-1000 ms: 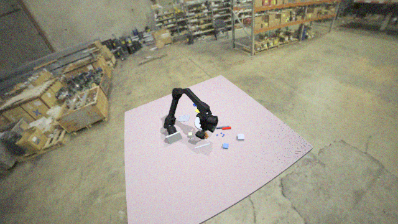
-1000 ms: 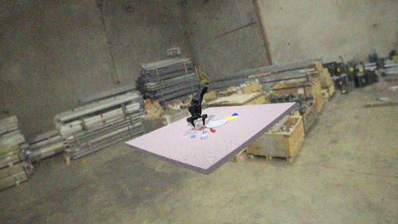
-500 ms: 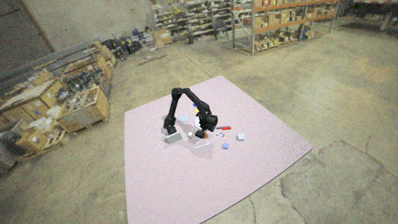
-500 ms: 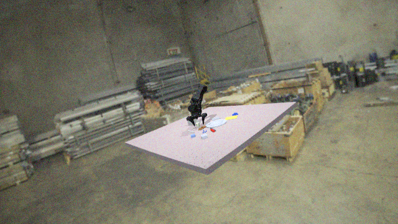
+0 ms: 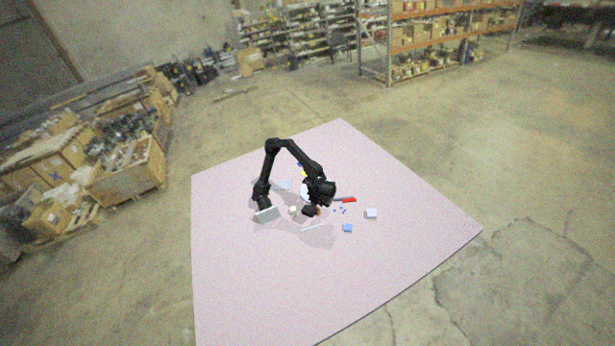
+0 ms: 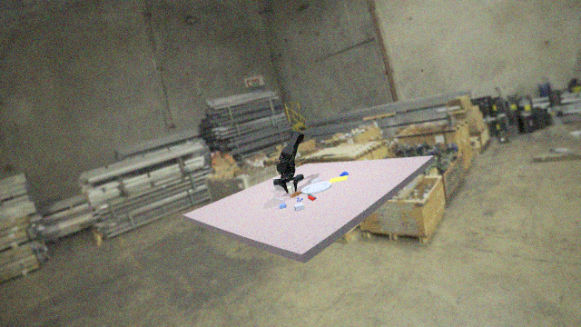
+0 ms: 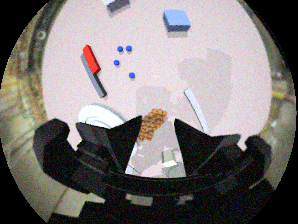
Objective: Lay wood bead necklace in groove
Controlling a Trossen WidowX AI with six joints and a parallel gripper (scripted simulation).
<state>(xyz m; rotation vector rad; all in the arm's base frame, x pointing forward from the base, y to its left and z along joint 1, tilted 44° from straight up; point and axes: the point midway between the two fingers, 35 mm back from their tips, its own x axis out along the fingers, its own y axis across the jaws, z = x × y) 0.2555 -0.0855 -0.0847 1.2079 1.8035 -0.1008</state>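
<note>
The white stick is 6 cm to the right of my gripper tip, 6 cm behind it and 3 cm below it. The rest, counted from my gripper tip: cream cube: 12 cm behind, 6 cm to the left, 1 cm below; red-handled tool: 16 cm ahead, 2 cm to the left, 2 cm below; blue block: 14 cm to the right, 10 cm ahead, 2 cm below.
</note>
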